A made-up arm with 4 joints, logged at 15 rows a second.
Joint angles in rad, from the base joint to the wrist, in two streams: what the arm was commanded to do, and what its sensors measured. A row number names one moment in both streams.
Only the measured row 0 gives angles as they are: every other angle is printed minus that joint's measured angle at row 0.
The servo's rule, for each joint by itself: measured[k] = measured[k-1] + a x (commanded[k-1-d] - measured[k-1]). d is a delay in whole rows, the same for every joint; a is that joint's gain. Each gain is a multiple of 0.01, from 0.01 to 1. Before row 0 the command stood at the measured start. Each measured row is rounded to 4 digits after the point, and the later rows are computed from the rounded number. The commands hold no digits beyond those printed.
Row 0, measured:
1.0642 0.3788 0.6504 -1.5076
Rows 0 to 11, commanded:
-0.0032 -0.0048 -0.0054 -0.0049
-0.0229 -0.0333 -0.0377 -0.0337
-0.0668 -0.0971 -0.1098 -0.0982
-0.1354 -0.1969 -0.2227 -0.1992
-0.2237 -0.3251 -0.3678 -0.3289
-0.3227 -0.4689 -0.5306 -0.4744
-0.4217 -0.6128 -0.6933 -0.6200
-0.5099 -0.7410 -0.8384 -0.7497
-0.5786 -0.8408 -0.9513 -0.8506
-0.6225 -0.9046 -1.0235 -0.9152
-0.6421 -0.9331 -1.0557 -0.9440
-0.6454 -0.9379 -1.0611 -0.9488
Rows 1 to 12, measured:
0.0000 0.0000 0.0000 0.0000
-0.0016 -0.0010 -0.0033 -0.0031
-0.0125 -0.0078 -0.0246 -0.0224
-0.0402 -0.0266 -0.0774 -0.0702
-0.0888 -0.0624 -0.1675 -0.1515
-0.1576 -0.1176 -0.2917 -0.2633
-0.2418 -0.1914 -0.4398 -0.3963
-0.3335 -0.2799 -0.5970 -0.5372
-0.4235 -0.3767 -0.7467 -0.6711
-0.5026 -0.4742 -0.8736 -0.7842
-0.5637 -0.5646 -0.9665 -0.8667
-0.6037 -0.6420 -1.0218 -0.9154
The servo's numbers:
d 1
a 0.51 0.21 0.62 0.63

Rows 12 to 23, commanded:
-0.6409 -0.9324 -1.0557 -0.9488
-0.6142 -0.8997 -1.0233 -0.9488
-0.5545 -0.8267 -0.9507 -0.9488
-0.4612 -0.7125 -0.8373 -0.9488
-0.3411 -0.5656 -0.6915 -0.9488
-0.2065 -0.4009 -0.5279 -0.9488
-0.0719 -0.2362 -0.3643 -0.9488
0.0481 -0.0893 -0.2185 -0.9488
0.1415 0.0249 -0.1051 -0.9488
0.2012 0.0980 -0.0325 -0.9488
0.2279 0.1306 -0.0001 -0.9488
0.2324 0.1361 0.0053 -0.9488
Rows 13 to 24, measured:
-0.6250 -0.7041 -1.0462 -0.9364
-0.6331 -0.7520 -1.0521 -0.9442
-0.6235 -0.7830 -1.0342 -0.9471
-0.5883 -0.7922 -0.9824 -0.9482
-0.5235 -0.7755 -0.8924 -0.9486
-0.4305 -0.7314 -0.7678 -0.9487
-0.3163 -0.6620 -0.6191 -0.9488
-0.1917 -0.5726 -0.4611 -0.9488
-0.0694 -0.4711 -0.3107 -0.9488
0.0382 -0.3669 -0.1832 -0.9488
0.1213 -0.2693 -0.0898 -0.9488
0.1757 -0.1853 -0.0342 -0.9488

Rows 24 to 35, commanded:
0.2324 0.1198 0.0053 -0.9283
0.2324 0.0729 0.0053 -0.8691
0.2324 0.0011 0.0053 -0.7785
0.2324 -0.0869 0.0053 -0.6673
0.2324 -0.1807 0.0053 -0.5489
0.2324 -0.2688 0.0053 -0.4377
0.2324 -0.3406 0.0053 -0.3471
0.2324 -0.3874 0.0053 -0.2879
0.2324 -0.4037 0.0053 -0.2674
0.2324 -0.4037 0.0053 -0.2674
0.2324 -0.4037 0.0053 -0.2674
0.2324 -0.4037 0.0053 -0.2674
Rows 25 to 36, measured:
0.2046 -0.1178 -0.0097 -0.9488
0.2188 -0.0679 -0.0004 -0.9359
0.2257 -0.0383 0.0031 -0.8938
0.2291 -0.0300 0.0045 -0.8212
0.2308 -0.0419 0.0050 -0.7242
0.2316 -0.0710 0.0052 -0.6138
0.2320 -0.1125 0.0053 -0.5029
0.2322 -0.1604 0.0053 -0.4047
0.2323 -0.2081 0.0053 -0.3311
0.2324 -0.2492 0.0053 -0.2910
0.2324 -0.2816 0.0053 -0.2761
0.2324 -0.3072 0.0053 -0.2706

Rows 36 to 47, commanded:
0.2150 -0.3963 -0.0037 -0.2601
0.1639 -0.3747 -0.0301 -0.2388
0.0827 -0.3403 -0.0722 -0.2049
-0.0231 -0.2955 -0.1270 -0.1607
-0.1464 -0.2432 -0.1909 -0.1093
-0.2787 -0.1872 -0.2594 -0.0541
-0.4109 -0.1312 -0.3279 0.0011
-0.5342 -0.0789 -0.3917 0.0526
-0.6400 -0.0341 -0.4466 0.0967
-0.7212 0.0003 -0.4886 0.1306
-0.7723 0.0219 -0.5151 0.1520
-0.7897 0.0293 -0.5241 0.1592
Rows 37 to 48, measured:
0.2324 -0.3275 0.0053 -0.2686
0.2235 -0.3419 -0.0003 -0.2632
0.1931 -0.3488 -0.0188 -0.2478
0.1368 -0.3470 -0.0519 -0.2208
0.0553 -0.3362 -0.0985 -0.1829
-0.0476 -0.3167 -0.1558 -0.1365
-0.1655 -0.2895 -0.2200 -0.0846
-0.2907 -0.2563 -0.2869 -0.0306
-0.4149 -0.2190 -0.3519 0.0218
-0.5297 -0.1802 -0.4106 0.0690
-0.6274 -0.1423 -0.4590 0.1078
-0.7013 -0.1078 -0.4938 0.1356

